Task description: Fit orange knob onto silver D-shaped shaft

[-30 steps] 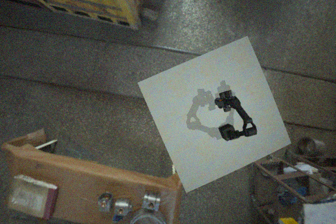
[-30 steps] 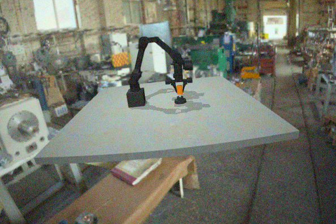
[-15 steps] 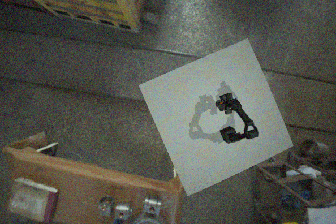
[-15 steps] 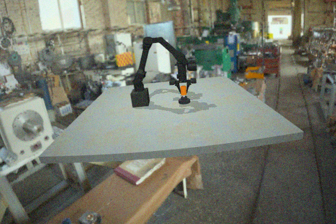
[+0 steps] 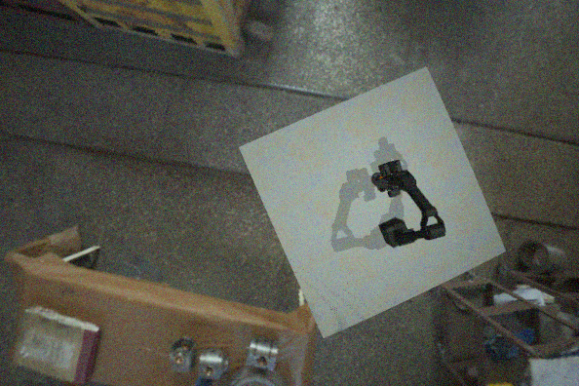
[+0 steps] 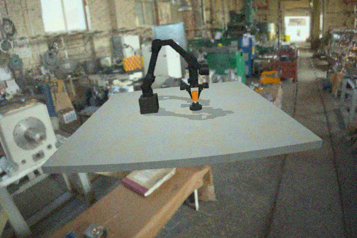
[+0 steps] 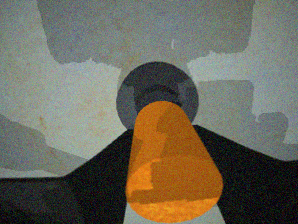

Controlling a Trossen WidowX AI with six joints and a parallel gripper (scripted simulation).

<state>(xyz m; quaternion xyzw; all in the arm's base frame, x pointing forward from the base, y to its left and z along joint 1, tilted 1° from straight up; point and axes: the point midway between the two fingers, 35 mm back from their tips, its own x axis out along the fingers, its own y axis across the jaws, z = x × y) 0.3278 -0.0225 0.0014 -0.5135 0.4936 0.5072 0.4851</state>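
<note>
The orange knob is 3 cm above my gripper tip. Round my gripper tip: round pedestal 4 cm below.
</note>
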